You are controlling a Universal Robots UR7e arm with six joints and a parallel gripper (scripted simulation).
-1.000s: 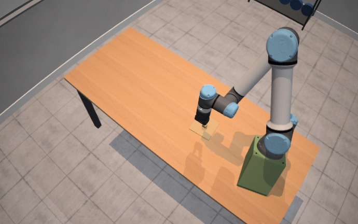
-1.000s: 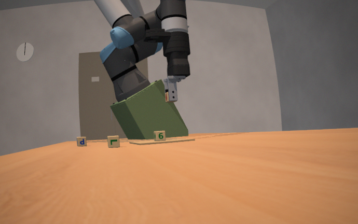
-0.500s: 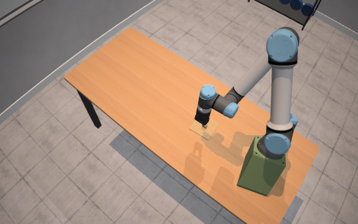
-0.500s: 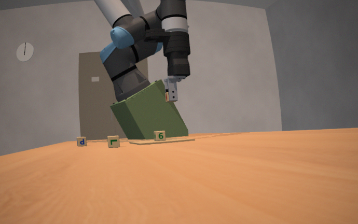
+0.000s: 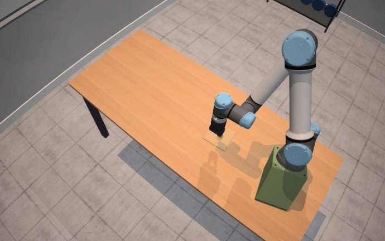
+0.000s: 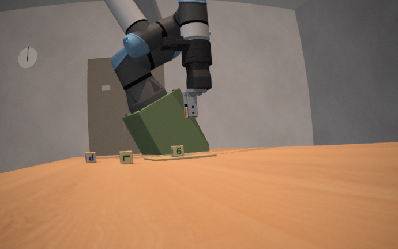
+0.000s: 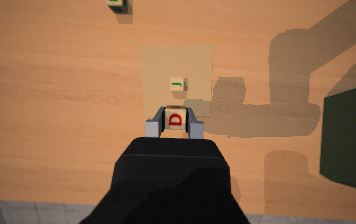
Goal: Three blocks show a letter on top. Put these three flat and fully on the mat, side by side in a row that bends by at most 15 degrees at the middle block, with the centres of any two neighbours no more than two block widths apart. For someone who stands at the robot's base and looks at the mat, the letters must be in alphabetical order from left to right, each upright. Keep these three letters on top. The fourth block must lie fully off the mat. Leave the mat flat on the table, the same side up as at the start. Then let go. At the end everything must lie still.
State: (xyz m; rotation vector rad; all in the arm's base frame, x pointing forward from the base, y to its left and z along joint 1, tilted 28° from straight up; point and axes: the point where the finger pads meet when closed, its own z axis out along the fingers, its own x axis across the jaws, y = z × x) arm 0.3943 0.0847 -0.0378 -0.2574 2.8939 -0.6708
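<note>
Now: hand 10 mm short of the thin tan mat, 40 mm to the left of it and 110 mm above it. The rest, counted from my hand: red D block (10 mm below); then blue-marked block (10 mm behind, 260 mm to the right, 100 mm below).
</note>
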